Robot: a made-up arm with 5 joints. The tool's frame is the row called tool. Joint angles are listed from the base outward. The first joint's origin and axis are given. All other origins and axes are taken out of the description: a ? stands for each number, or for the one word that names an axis. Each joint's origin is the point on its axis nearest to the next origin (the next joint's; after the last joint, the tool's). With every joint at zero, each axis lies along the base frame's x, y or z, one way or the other. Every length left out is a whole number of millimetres.
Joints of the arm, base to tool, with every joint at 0 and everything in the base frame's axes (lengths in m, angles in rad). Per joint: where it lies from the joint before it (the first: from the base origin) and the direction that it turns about. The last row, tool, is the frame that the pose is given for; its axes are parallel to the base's.
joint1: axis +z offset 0 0 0.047
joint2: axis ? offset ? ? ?
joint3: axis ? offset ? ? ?
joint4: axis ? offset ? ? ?
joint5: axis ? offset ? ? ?
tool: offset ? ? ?
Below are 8 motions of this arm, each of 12 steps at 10 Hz.
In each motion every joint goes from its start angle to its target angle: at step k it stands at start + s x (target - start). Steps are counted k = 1, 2, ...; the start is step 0. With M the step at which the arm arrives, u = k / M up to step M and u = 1 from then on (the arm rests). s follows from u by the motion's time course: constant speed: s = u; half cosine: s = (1 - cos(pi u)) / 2; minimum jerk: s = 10 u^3 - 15 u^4 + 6 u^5.
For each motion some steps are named. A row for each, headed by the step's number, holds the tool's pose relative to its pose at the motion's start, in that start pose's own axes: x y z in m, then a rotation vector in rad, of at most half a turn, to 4 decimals.
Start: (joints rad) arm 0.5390 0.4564 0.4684 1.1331 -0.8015
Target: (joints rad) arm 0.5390 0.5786 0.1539 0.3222 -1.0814
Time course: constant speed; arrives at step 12
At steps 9, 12:
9: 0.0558 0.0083 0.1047 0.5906 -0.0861 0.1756
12: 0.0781 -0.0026 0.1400 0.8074 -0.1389 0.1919

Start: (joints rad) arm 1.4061 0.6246 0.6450 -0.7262 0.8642
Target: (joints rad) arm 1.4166 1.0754 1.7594 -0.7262 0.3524
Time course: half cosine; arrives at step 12
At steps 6, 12:
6: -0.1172 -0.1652 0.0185 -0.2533 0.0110 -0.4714
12: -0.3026 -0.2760 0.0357 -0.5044 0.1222 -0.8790

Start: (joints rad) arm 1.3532 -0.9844 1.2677 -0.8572 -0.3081
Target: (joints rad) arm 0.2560 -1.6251 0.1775 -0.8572 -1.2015
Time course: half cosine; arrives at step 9
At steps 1, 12:
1: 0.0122 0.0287 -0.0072 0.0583 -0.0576 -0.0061
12: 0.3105 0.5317 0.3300 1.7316 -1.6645 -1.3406

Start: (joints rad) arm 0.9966 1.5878 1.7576 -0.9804 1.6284
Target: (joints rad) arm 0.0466 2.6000 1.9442 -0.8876 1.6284
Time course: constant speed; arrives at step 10
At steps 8, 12:
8: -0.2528 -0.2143 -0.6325 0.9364 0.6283 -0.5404
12: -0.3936 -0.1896 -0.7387 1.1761 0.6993 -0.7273

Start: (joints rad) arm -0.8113 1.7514 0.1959 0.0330 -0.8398
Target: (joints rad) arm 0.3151 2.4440 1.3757 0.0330 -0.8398
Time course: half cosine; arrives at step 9
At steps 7, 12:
7: -0.1691 -0.1956 -0.0511 -0.5877 -0.1116 -0.3911
12: -0.2402 -0.2152 -0.0586 -0.6818 -0.0306 -0.4498

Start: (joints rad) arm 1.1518 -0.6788 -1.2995 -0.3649 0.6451
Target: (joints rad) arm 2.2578 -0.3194 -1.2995 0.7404 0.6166
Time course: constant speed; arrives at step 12
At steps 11, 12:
11: 0.3625 0.3246 -0.3592 -0.2404 0.6668 -0.6890
12: 0.3712 0.3424 -0.4196 -0.2869 0.7082 -0.7545

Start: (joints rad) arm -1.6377 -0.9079 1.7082 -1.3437 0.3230
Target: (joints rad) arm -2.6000 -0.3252 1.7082 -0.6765 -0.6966
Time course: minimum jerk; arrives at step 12
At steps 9, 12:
9: 0.2048 0.3183 0.0078 0.8457 -0.8458 -1.1010
12: 0.2142 0.3627 0.0102 0.8976 -0.8387 -1.2555

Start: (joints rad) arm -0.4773 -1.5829 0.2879 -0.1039 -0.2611
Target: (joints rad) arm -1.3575 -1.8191 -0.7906 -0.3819 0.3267
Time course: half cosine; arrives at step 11
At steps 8, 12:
8: -0.0635 0.3973 0.0569 1.6339 0.2311 0.2020
12: -0.0676 0.4417 0.1050 1.9535 0.1824 0.3098

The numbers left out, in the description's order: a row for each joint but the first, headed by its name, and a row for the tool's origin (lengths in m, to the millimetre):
joint2: axis -y, xyz -0.011 -0.401 0
joint3: axis -x, xyz 0.632 0 -0.086
joint4: axis -z, xyz 0 0.039 -0.073
joint5: axis +y, xyz -0.103 0.09 0
tool: xyz 0.092 0 -0.11

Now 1 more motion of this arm.
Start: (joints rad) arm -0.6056 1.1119 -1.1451 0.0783 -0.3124
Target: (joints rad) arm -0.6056 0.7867 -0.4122 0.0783 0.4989
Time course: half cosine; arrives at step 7
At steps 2, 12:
2: -0.0283 -0.0602 -0.0433 -0.1487 0.1707 -0.0198
12: -0.2131 -0.3378 -0.1087 -0.7460 0.9475 -0.3136

